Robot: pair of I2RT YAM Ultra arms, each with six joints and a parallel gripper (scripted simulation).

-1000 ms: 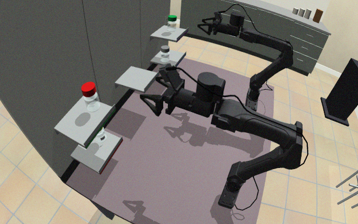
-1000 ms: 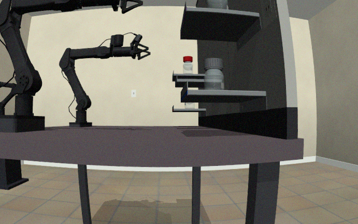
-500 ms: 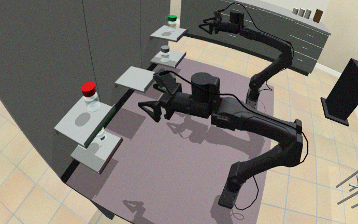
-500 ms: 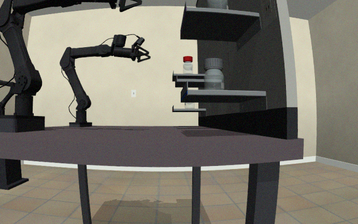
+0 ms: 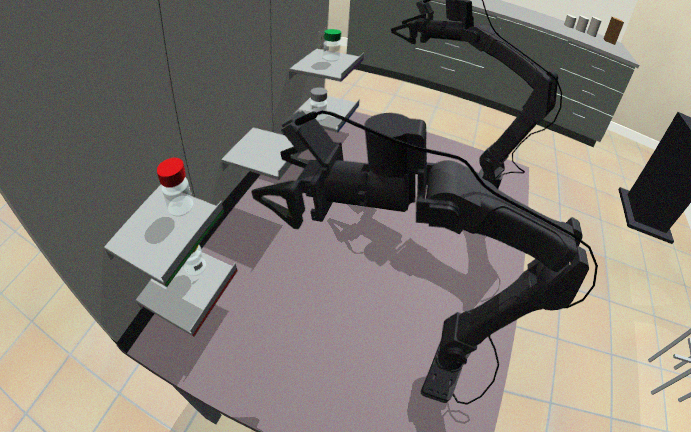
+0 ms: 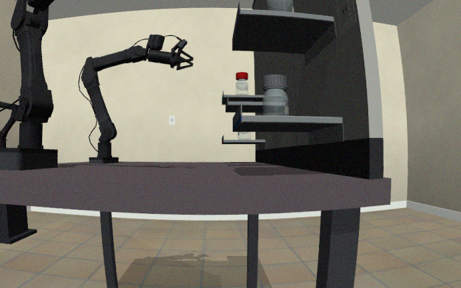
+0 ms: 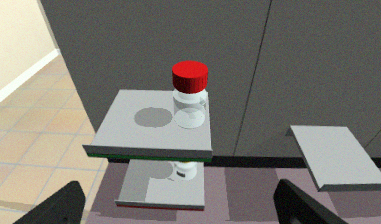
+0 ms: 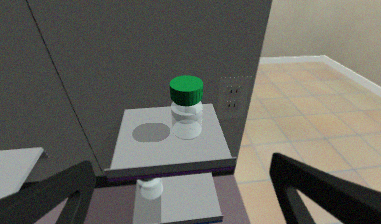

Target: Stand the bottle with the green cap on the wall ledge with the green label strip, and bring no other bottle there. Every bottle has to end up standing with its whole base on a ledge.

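Now: the green-capped bottle 22 cm ahead of my right hand, 13 cm below it and 3 cm to the right of it. Round my right hand: grey-capped bottle: 32 cm below, 22 cm ahead, 6 cm to the left; red-capped bottle: 74 cm to the left, 22 cm ahead, 13 cm below.
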